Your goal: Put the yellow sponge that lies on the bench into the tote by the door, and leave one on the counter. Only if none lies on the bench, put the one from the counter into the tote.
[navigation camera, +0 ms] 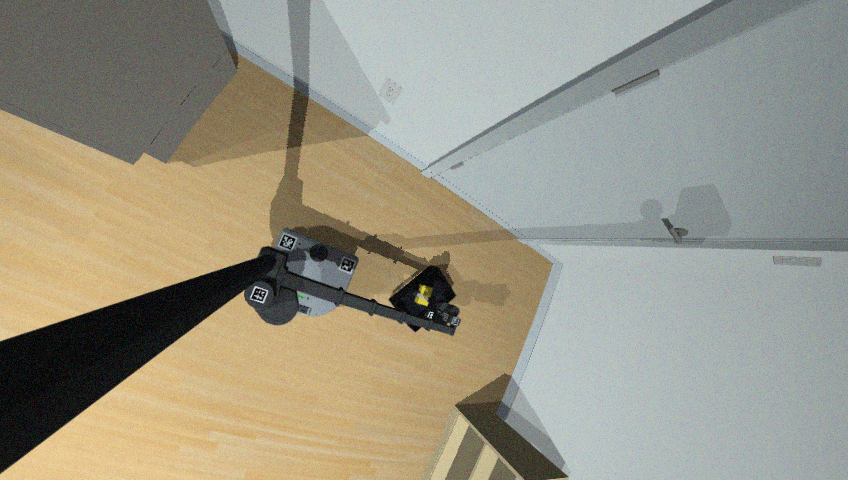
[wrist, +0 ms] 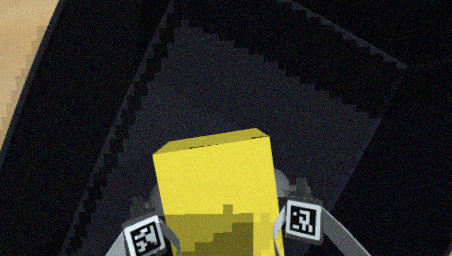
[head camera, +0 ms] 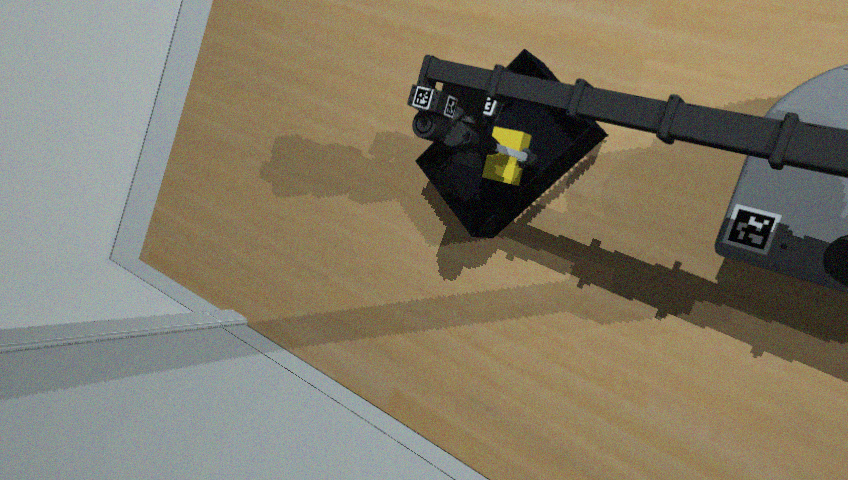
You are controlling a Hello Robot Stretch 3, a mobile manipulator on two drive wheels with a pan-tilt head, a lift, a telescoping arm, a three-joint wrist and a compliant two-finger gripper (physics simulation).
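Frame: origin at the robot's base, x ahead, y left, z up, level; centimetres.
Seen in the pictures: gripper, between the fingertips: [wrist: 220, 192]; robot's base, origin of its link: [navigation camera: 317, 252].
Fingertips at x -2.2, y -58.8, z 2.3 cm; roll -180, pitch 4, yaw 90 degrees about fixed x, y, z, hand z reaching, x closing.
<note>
Offsets run from my fingertips to a thing's top centre. "pt": to the spot under its first point.
The black tote {dx -0.8, dy +0.1, dz +7.8 cm} [head camera: 486, 221] [navigation camera: 435, 275] [wrist: 82, 75] stands on the floor near the door. My gripper [head camera: 512, 152] [navigation camera: 421, 297] [wrist: 220, 192] is shut on a yellow sponge {dx +0.7, dy +0.2, dz +4.8 cm} [head camera: 512, 139] [navigation camera: 426, 289] [wrist: 215, 172], with one fingertip against each side. The sponge is within the tote's outline as seen from above, and dark tote floor shows past its far end in the wrist view. Whether its underside touches the tote floor is hidden. A second sponge does not show.
The door [navigation camera: 595, 178] with its handle is on the right in the navigation view, beside white walls [navigation camera: 684, 356] [head camera: 71, 148]. A grey cabinet-like block [navigation camera: 107, 71] stands upper left. A striped wooden piece {pt dx -81.4, dy -56.5, dz +5.7 cm} [navigation camera: 455, 443] stands at the bottom. My base [head camera: 791, 172] [navigation camera: 324, 279] is beside the tote.
</note>
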